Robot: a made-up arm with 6 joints. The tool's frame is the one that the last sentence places.
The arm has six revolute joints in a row. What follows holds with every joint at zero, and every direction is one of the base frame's.
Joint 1 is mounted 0.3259 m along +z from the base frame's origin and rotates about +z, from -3.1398 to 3.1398 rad.
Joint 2 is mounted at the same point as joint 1 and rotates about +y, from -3.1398 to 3.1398 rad.
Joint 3 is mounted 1.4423 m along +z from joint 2 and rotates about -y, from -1.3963 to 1.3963 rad.
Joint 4 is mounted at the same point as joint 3 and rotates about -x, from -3.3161 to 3.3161 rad.
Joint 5 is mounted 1.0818 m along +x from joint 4 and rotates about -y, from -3.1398 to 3.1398 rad.
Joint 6 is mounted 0.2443 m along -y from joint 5 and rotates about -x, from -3.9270 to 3.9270 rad.
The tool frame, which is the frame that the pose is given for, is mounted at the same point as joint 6; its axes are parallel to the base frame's.
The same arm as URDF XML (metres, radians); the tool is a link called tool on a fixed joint. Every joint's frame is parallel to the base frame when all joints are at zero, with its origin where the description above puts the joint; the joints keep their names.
<robot name="arm">
<joint name="tool_joint" type="fixed"><parent link="link6"/><child link="tool"/><origin xyz="0 0 0" rpy="0 0 0"/></joint>
<joint name="joint 6" type="revolute"><parent link="link5"/><child link="link6"/><origin xyz="0 -0.2443 0" rpy="0 0 0"/><axis xyz="-1 0 0"/><limit lower="-3.927" upper="3.927"/></joint>
<joint name="joint 5" type="revolute"><parent link="link4"/><child link="link5"/><origin xyz="1.0818 0 0" rpy="0 0 0"/><axis xyz="0 -1 0"/><limit lower="-3.1398" upper="3.1398"/></joint>
<joint name="joint 4" type="revolute"><parent link="link3"/><child link="link4"/><origin xyz="0 0 0" rpy="0 0 0"/><axis xyz="-1 0 0"/><limit lower="-3.3161" upper="3.3161"/></joint>
<joint name="joint 3" type="revolute"><parent link="link2"/><child link="link3"/><origin xyz="0 0 1.4423" rpy="0 0 0"/><axis xyz="0 -1 0"/><limit lower="-1.3963" upper="1.3963"/></joint>
<joint name="joint 2" type="revolute"><parent link="link1"/><child link="link2"/><origin xyz="0 0 0" rpy="0 0 0"/><axis xyz="0 1 0"/><limit lower="-3.1398" upper="3.1398"/></joint>
<joint name="joint 1" type="revolute"><parent link="base_link"/><child link="link1"/><origin xyz="0 0 0.3259" rpy="0 0 0"/><axis xyz="0 0 1"/><limit lower="-3.1398" upper="3.1398"/></joint>
<link name="base_link"/>
<link name="link1"/>
<link name="link2"/>
<link name="link3"/>
<link name="link4"/>
<link name="link5"/>
<link name="link6"/>
<link name="tool"/>
</robot>

